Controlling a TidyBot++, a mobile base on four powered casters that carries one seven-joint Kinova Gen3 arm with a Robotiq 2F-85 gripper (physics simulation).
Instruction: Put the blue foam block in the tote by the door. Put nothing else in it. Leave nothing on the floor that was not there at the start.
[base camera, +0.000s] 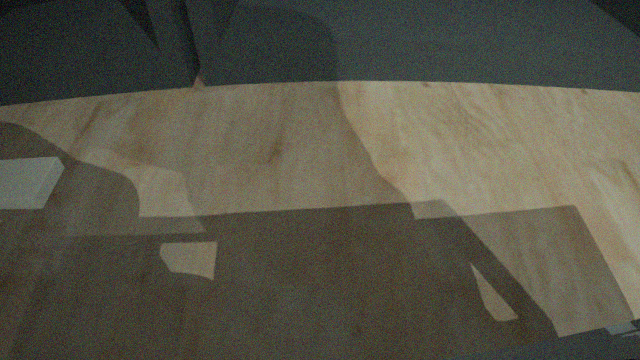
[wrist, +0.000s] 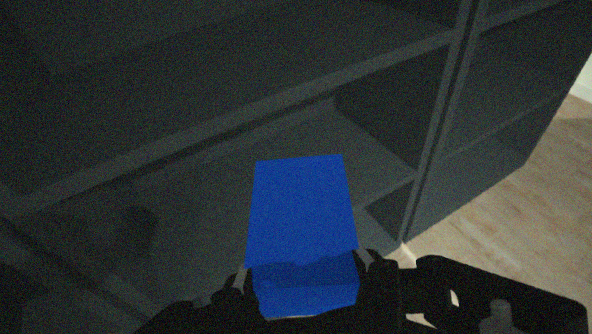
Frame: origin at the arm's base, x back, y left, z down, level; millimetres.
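Seen in the pictures: gripper, fingertip midpoint: (wrist: 303, 269).
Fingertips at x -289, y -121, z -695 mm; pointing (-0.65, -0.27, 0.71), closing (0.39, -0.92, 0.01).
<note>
A point is followed by its place in that frame.
My gripper (wrist: 303, 269) {x -289, y -121, z -695 mm} is shut on the blue foam block (wrist: 302, 210) {x -312, y -137, z -713 mm}, with one finger on each side of it, at the lower middle of the wrist view. The block stands out past the fingertips, in front of a dark grey unit. The gripper and the block do not show in the base view. I cannot make out the tote or the door in either view.
A large dark grey unit (base camera: 450, 45) (wrist: 500, 125) with ledges and recesses stands on the wooden floor (base camera: 500, 140) {x -465, y -274, z 397 mm} (wrist: 500, 225) {x -390, y -1199, z 397 mm}. A pale box-like thing (base camera: 25, 182) {x -414, y 412, z 372 mm} is cut off by the base view's left edge. Broad shadows cross the floor.
</note>
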